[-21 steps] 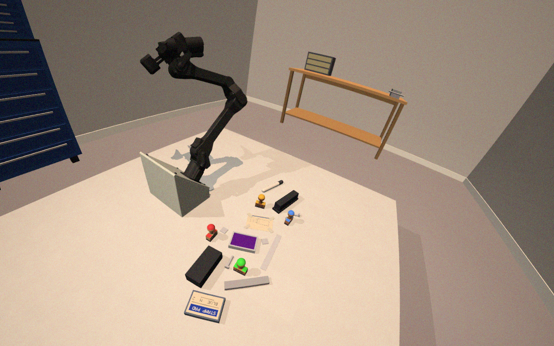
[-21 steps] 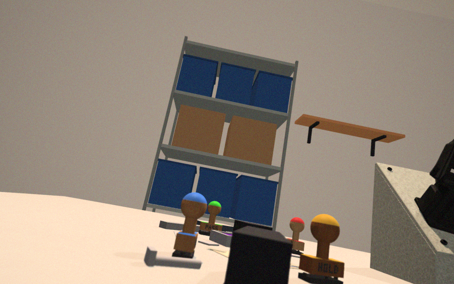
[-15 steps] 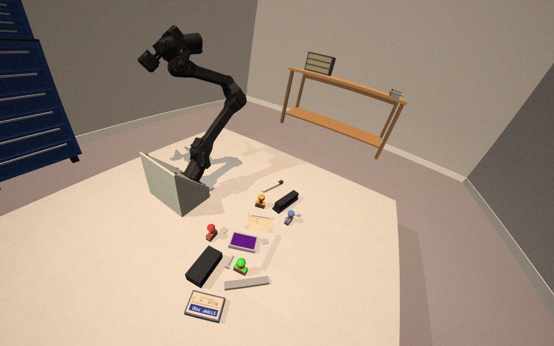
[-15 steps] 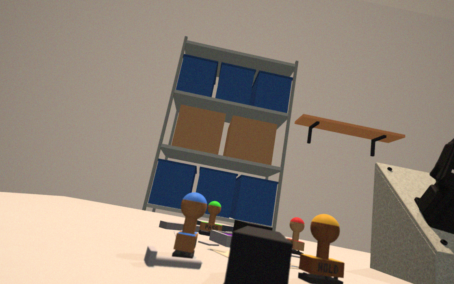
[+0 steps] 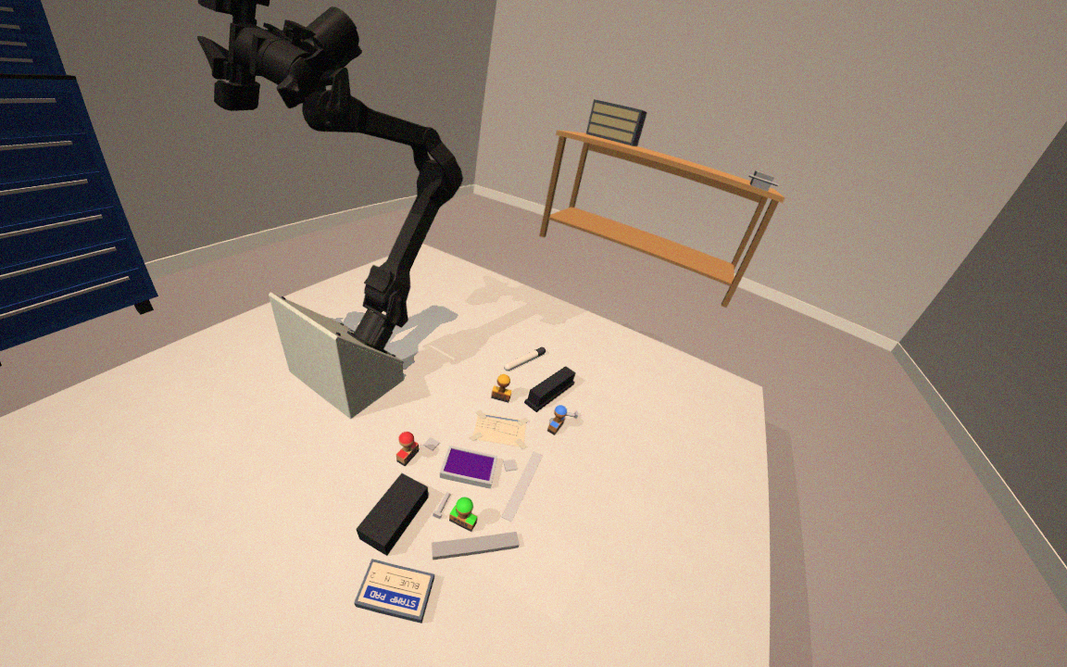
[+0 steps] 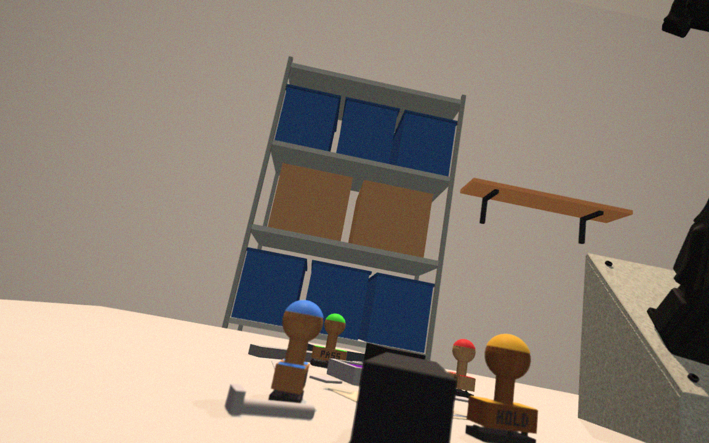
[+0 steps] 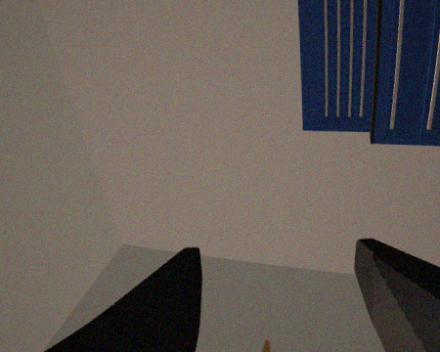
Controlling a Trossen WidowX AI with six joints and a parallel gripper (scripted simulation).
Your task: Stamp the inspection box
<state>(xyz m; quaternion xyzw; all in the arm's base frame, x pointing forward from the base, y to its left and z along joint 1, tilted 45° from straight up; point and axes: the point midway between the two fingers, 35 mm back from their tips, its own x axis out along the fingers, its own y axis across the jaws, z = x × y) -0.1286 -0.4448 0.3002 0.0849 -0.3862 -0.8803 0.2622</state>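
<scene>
The long grey bar lies 620 mm below my gripper tip, 620 mm ahead of it and 10 mm to the left of it. Round my gripper tip: red-topped stamp 600 mm below, 420 mm ahead, 50 mm to the left; purple ink pad 620 mm below, 520 mm ahead, 100 mm to the left; yellow HOLD stamp 600 mm below, 450 mm ahead, 280 mm to the left.
</scene>
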